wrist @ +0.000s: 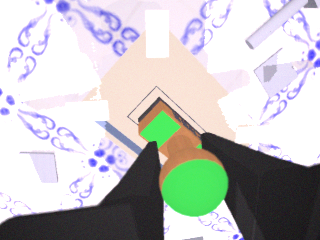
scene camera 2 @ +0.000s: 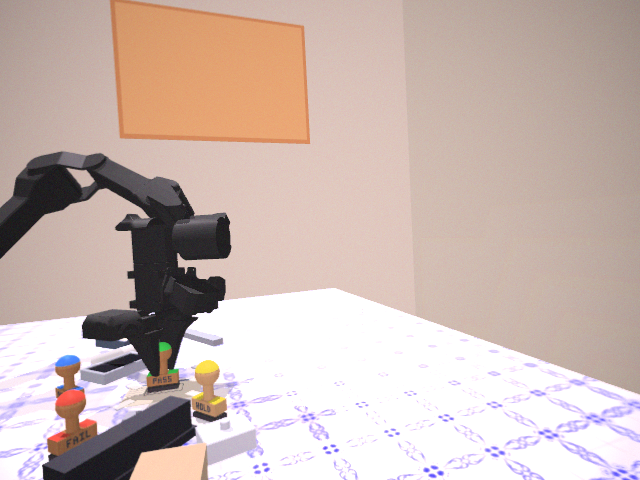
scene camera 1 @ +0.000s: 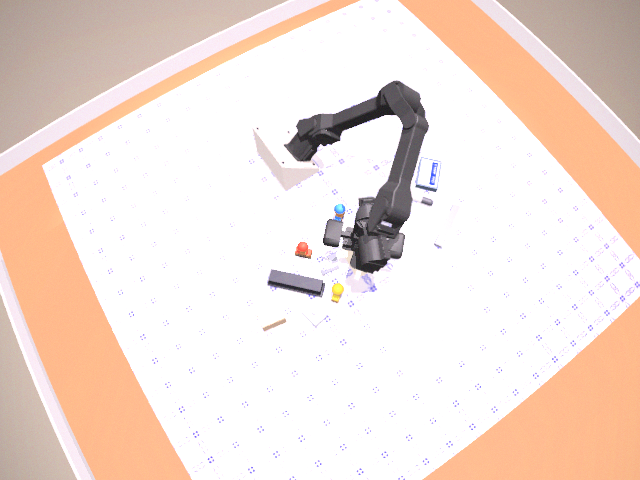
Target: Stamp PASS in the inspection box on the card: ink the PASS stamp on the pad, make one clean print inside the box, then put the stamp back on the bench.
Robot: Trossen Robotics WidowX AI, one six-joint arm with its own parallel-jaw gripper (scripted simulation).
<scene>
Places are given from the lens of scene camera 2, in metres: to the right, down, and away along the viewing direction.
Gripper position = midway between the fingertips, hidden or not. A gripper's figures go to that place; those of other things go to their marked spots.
gripper (scene camera 2: 163,372): -0.22, 0.19, 0.53
red fail stamp (scene camera 2: 68,406): -0.25, 0.17, 0.38
yellow hold stamp (scene camera 2: 207,406): -0.13, 0.19, 0.44
</scene>
